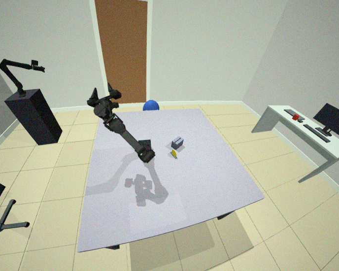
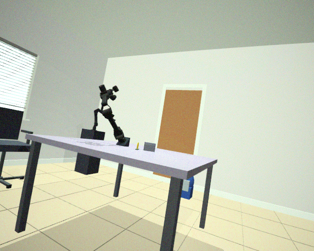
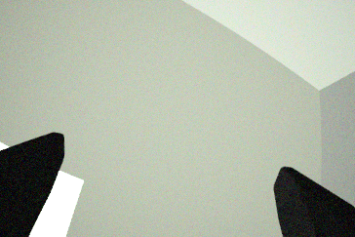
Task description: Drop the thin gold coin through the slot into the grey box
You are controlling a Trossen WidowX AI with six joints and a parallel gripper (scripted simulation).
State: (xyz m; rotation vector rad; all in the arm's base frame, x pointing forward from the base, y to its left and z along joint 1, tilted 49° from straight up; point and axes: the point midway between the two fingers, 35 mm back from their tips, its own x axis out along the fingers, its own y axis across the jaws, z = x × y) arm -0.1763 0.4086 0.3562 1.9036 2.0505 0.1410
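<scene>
Right now my gripper tip is 56 cm above the gold coin, 47 cm short of it and 14 cm to the left of it.
</scene>
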